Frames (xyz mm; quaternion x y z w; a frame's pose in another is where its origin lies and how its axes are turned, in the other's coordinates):
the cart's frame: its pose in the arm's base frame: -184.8 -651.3 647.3 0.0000 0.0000 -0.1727 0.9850
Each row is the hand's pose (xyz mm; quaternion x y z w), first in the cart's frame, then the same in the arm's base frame.
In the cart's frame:
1: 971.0 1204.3 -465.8 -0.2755 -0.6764 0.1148 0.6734
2: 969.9 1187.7 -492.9 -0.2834 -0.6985 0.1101 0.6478
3: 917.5 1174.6 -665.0 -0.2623 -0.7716 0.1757 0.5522
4: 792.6 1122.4 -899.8 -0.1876 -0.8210 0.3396 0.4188
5: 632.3 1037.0 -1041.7 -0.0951 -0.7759 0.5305 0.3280
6: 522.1 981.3 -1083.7 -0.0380 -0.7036 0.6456 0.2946
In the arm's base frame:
1: 1138.0 150.8 181.5 -0.3882 -0.6186 -0.0032 0.6831
2: 1131.3 135.6 154.4 -0.3998 -0.6391 -0.0034 0.6571
3: 1077.6 141.1 -17.7 -0.3916 -0.7147 0.0777 0.5743
4: 942.4 134.5 -252.5 -0.3266 -0.7763 0.2622 0.4712
5: 762.6 108.7 -394.4 -0.2277 -0.7478 0.4659 0.4147
6: 640.0 93.8 -436.4 -0.1589 -0.6864 0.5850 0.4016

